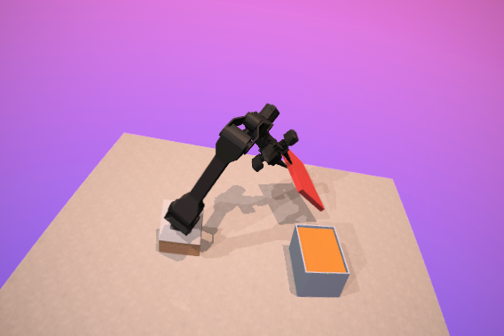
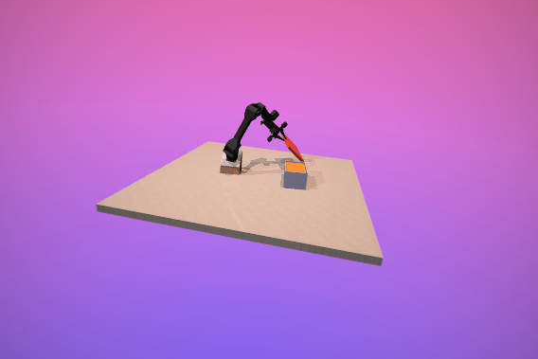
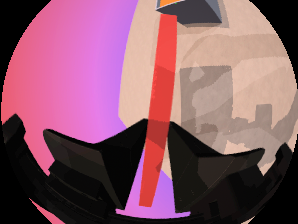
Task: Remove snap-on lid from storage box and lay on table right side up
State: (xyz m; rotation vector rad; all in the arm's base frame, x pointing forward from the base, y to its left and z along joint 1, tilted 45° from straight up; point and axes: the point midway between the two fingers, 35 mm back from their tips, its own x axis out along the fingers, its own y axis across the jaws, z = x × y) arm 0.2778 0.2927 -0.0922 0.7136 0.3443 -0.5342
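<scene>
Right now my gripper tip is 50 mm short of the red lid, 30 mm to the right of it and 50 mm above it. Round my gripper tip: grey storage box 110 mm ahead, 310 mm to the right, 140 mm below.
</scene>
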